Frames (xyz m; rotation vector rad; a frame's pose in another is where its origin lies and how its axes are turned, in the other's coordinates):
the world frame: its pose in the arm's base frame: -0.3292 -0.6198 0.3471 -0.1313 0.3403 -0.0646
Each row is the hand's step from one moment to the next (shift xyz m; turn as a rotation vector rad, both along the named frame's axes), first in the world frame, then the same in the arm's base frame.
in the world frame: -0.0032 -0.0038 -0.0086 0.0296 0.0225 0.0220
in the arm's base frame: -0.0061 -0.0045 -0.0065 0.0362 0.0223 0.0077
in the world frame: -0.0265 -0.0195 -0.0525 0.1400 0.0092 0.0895
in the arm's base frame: -0.0434 -0.0232 -0.0376 0.1622 0.0077 0.0364
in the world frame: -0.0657 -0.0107 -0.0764 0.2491 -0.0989 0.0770
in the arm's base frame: -0.0880 -0.0140 -0.0483 0.2562 -0.1100 0.0039
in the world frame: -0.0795 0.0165 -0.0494 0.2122 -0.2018 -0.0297
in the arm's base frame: -0.0907 0.0173 -0.0223 0.1813 -0.2212 -0.0693
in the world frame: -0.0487 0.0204 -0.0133 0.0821 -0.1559 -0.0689
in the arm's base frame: -0.0495 0.0228 0.0007 0.0476 -0.1693 -0.0696
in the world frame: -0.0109 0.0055 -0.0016 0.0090 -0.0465 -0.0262
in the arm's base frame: -0.0106 0.0062 0.0013 -0.0023 -0.0499 -0.0210
